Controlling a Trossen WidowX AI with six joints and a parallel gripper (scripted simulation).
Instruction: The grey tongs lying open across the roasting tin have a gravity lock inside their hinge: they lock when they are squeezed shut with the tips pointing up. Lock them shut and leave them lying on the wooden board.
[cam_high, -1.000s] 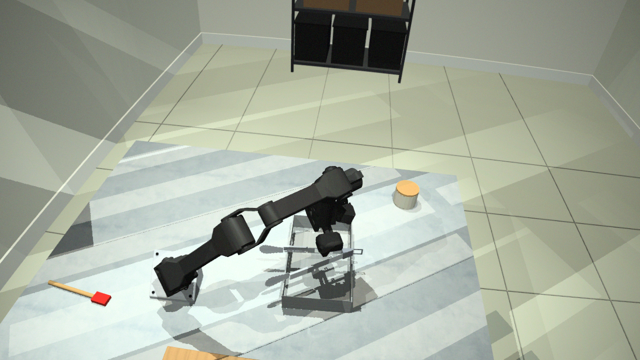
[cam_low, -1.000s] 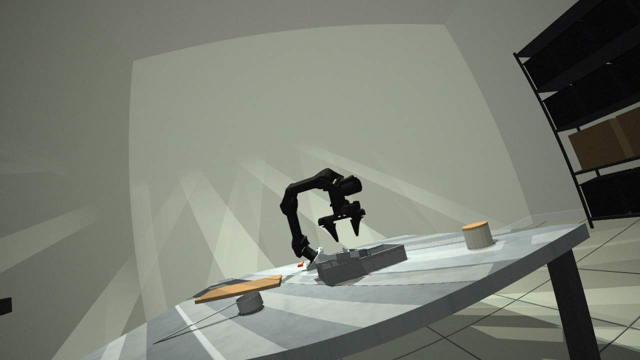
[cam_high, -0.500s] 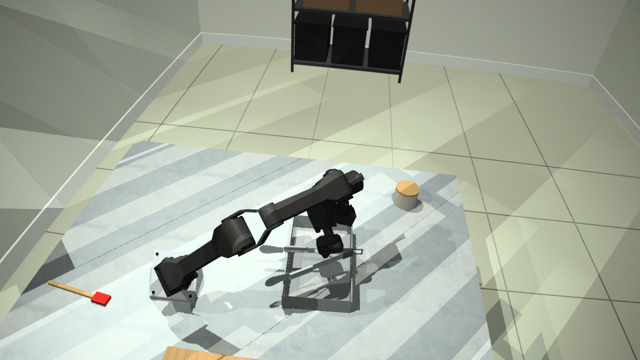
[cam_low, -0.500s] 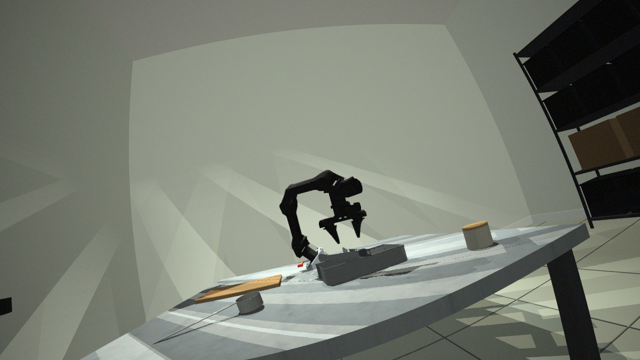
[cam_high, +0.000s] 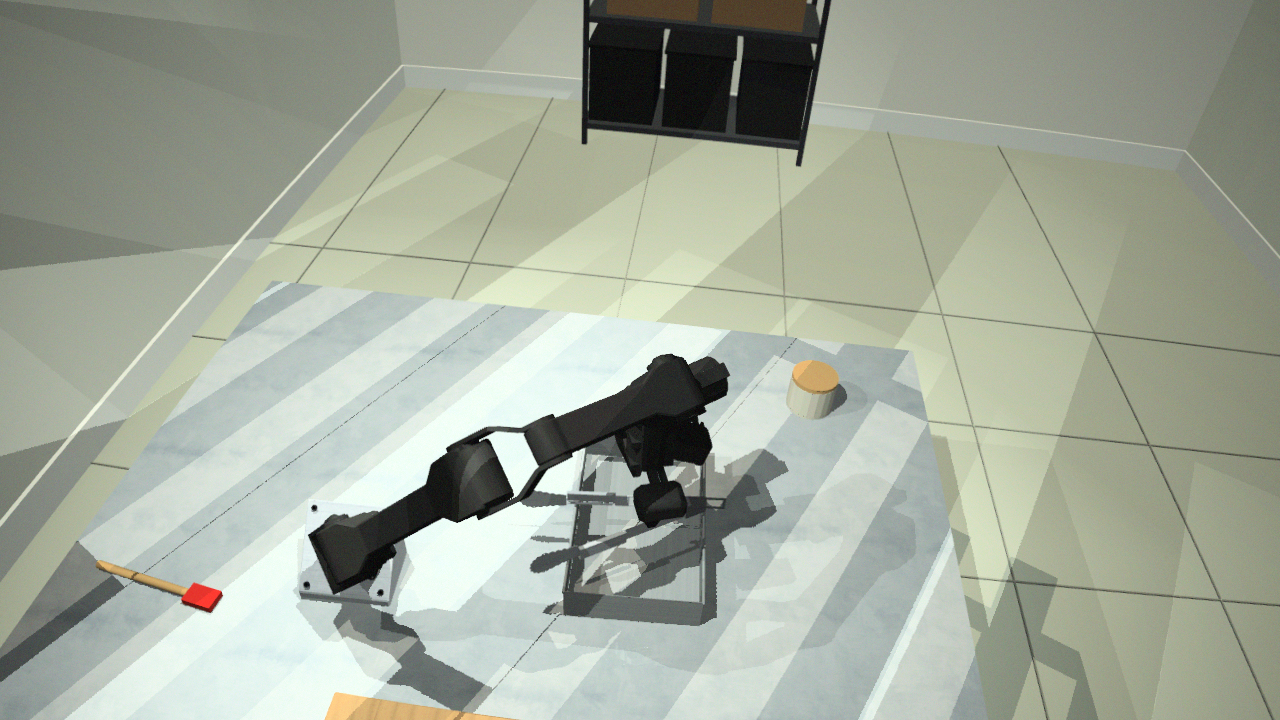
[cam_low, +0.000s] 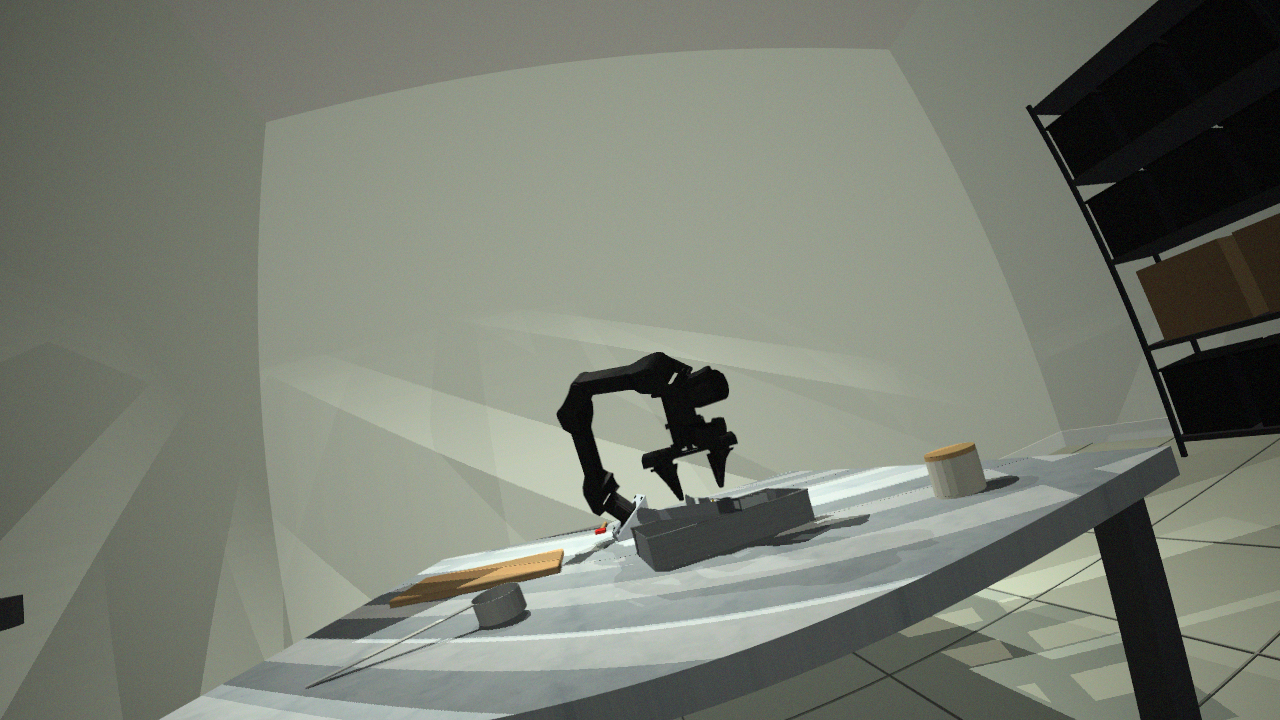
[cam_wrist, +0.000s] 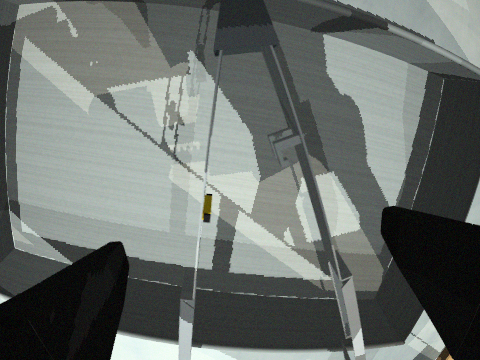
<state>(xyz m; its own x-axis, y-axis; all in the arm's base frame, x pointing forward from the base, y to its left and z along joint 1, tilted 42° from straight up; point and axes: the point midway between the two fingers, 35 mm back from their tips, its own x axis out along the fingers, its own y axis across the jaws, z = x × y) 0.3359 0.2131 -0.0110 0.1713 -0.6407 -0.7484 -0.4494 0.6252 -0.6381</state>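
Right now my gripper tip is 20 mm to the right of the yellow mark and 20 mm above it. Round my gripper tip: wooden board (160 mm behind, 510 mm to the right, 90 mm below); roasting tin (10 mm behind, 20 mm to the left, 70 mm below).
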